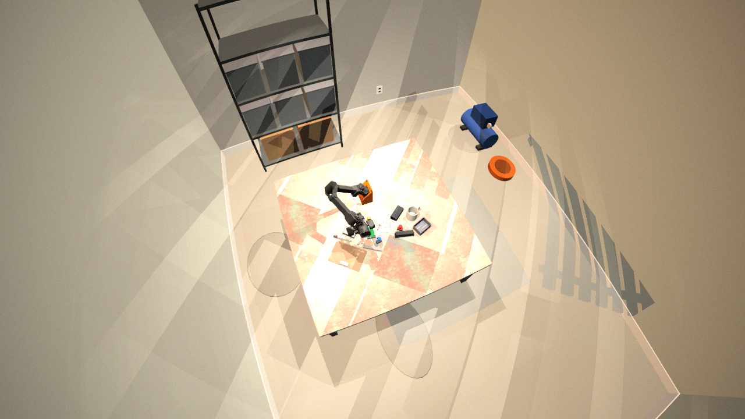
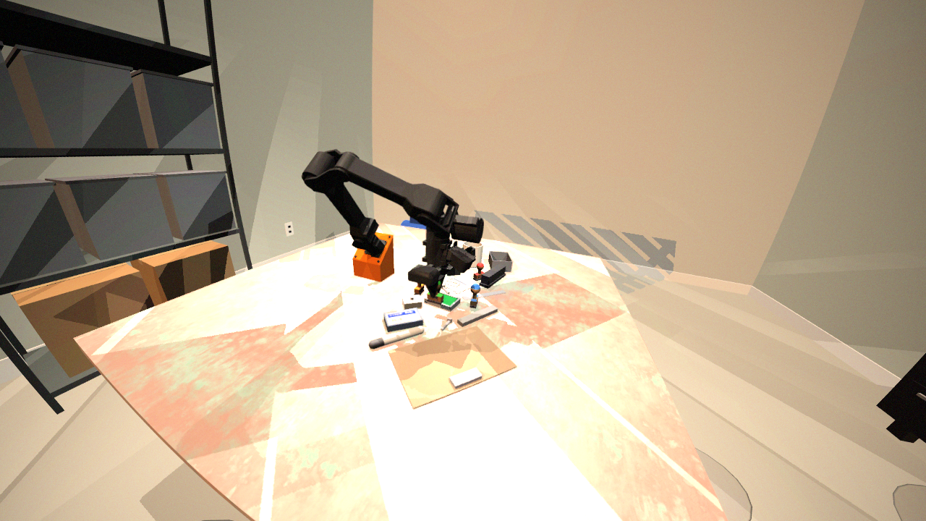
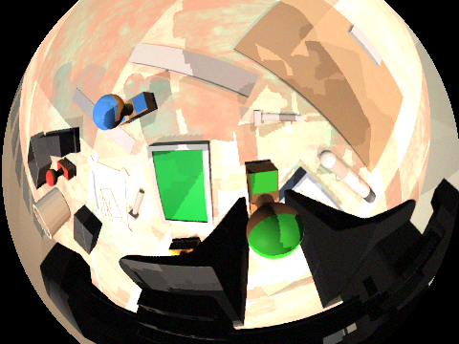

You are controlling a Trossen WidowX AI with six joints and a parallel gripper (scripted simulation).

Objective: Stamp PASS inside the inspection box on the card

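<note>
The green ink pad is 70 mm to the left of my gripper tip, 60 mm below it and 10 mm behind it. From my gripper tip the other things lie so: green-knobbed stamp right at my gripper tip; blue-knobbed stamp 110 mm to the left, 70 mm ahead, 50 mm below; grey bar 110 mm ahead, 60 mm below, 50 mm to the left.
</note>
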